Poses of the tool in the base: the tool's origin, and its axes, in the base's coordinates. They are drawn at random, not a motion.
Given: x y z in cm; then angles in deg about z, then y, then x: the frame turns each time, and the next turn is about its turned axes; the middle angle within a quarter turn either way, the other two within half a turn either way.
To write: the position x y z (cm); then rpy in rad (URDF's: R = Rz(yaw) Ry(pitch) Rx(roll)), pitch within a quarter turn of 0, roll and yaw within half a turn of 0. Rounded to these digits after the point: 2 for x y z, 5 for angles.
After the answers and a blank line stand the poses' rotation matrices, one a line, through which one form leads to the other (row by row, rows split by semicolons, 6 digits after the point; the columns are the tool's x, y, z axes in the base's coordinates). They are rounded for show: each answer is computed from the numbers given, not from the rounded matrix.
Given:
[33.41 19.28 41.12 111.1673 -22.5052 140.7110]
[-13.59 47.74 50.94 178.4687 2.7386 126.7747]
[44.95 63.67 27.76 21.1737 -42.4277 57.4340]
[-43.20 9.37 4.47 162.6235 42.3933 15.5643]
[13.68 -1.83 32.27 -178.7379 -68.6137 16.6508]
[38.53 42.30 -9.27 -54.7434 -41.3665 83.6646]
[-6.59 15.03 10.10 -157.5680 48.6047 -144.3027]
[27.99 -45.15 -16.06 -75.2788 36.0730 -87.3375]
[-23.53 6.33 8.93 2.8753 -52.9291 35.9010]
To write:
[33.41 19.28 41.12 2.45587 -0.39279 1.94024]
[-13.59 47.74 50.94 2.21264 0.04780 3.11487]
[44.95 63.67 27.76 1.00241 -0.74050 0.36955]
[-43.20 9.37 4.47 0.27165 0.73990 2.83832]
[13.68 -1.83 32.27 0.29061 -1.19753 -3.11956]
[38.53 42.30 -9.27 1.46022 -0.72198 -0.95545]
[-6.59 15.03 10.10 -2.51856 0.84831 -2.75008]
[27.99 -45.15 -16.06 -1.52433 0.62959 -1.31386]
[-23.53 6.33 8.93 0.62659 -0.92379 0.05018]

-0.333593 0.809264 0.483535; 0.861513 0.053445 0.504915; 0.382767 0.585008 -0.715021
-0.998501 -0.022259 0.049999; 0.026693 0.599479 0.799945; -0.047779 0.800081 -0.597986
0.688298 -0.724620 -0.034227; 0.266610 0.296561 -0.917044; 0.674659 0.622075 0.397313
-0.704830 -0.460347 -0.539718; 0.220563 -0.865339 0.450045; -0.674216 0.198163 0.711452
-0.364566 0.287846 0.885571; -0.008032 -0.951960 0.306118; 0.931143 0.104487 0.349364
0.433217 -0.289044 -0.853684; -0.612838 0.600054 -0.514164; 0.660873 0.745914 0.082816
-0.611216 0.094712 0.785777; -0.252324 0.917691 -0.306882; -0.750165 -0.385842 -0.537009
0.205394 -0.104538 0.973080; -0.781735 0.580677 0.227387; -0.588816 -0.807395 0.037546
0.602044 -0.507916 -0.616088; 0.030238 0.785542 -0.618069; 0.797890 0.353475 0.488289

